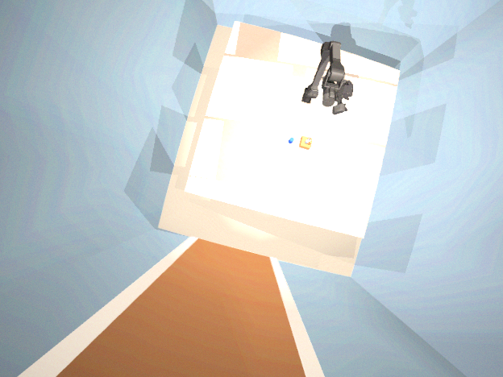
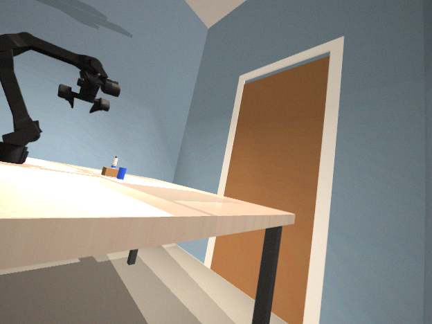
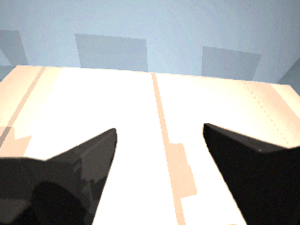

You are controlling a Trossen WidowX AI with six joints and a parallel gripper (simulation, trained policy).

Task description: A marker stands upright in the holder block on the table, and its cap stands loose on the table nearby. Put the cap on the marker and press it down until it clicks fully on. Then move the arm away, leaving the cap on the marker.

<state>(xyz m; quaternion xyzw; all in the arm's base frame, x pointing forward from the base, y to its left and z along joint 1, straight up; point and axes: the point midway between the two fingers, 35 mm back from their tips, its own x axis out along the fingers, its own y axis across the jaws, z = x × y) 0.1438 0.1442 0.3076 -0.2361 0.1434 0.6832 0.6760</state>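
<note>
The blue cap is 190 mm ahead of my gripper tip, 210 mm to the right of it and 260 mm below it. Also, from my gripper tip: holder block (170 mm ahead, 110 mm to the right, 270 mm below).
</note>
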